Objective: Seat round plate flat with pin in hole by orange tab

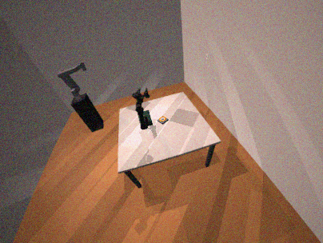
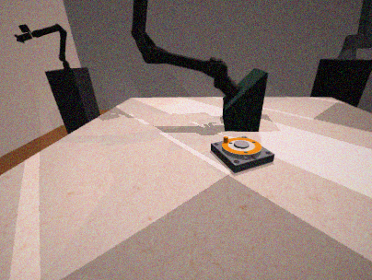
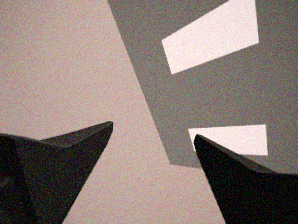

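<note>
Now: gripper tip 710 mm above the round orange plate, 250 mm to the right of it and 180 mm short of it. From my gripper tip the other things lie so: grey base 720 mm below, 270 mm to the left, 190 mm ahead.
</note>
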